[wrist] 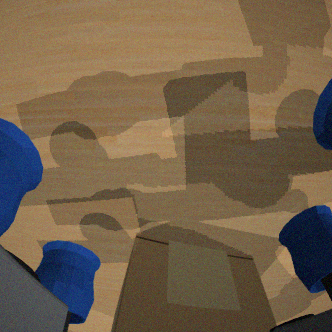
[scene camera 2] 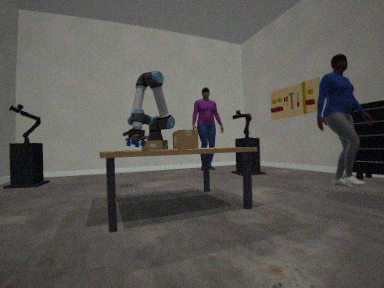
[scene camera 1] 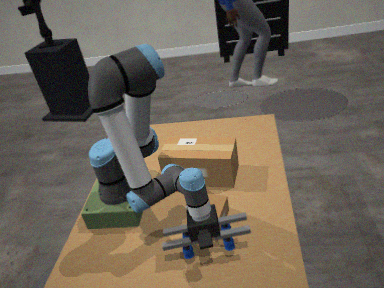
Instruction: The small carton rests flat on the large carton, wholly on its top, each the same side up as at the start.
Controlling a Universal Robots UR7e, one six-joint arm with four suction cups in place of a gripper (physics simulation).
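Places are measured from the arm's base along level axes (x up, y right, z ahead), in millimetres.
Pixels of known places: hand, its tool point: (wrist: 185,204) (scene camera 2: 135,145); arm's base, origin of its link: (scene camera 2: 155,140) (scene camera 1: 118,191).
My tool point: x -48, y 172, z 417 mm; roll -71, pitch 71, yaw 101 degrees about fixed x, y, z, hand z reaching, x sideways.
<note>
For each thing: its top centre in the pictures, then the offset to it from my tool point.
- large carton, centre of its top: (scene camera 1: 197,147) (scene camera 2: 184,131) dx +114, dy -409, dz -130 mm
- small carton, centre of its top: (scene camera 1: 209,207) (scene camera 2: 153,140) dx +34, dy -136, dz -23 mm
The large carton (scene camera 1: 222,167) (scene camera 2: 185,139) stands upright on the table, with tape and a white label on its top. The small carton (scene camera 1: 225,206) (scene camera 2: 152,145) (wrist: 145,285) rests on the table apart from it. In scene camera 1 it is mostly hidden behind my gripper; in the wrist view its end face with a pale label shows at the bottom, between the lower blue cups. My gripper (scene camera 1: 208,244) (scene camera 2: 135,143) (wrist: 182,205) is open, with no carton on its cups. It hangs low over the table, beside and partly over the small carton's near end; any contact cannot be told.
The arm stands on a green base block (scene camera 1: 112,218) at the left of the wooden table (scene camera 1: 265,225) (scene camera 2: 225,150). The large carton stands behind the gripper in scene camera 1. Two people, black pedestals (scene camera 1: 60,75) (scene camera 2: 26,162) and a black cabinet (scene camera 2: 372,140) are away from the table.
</note>
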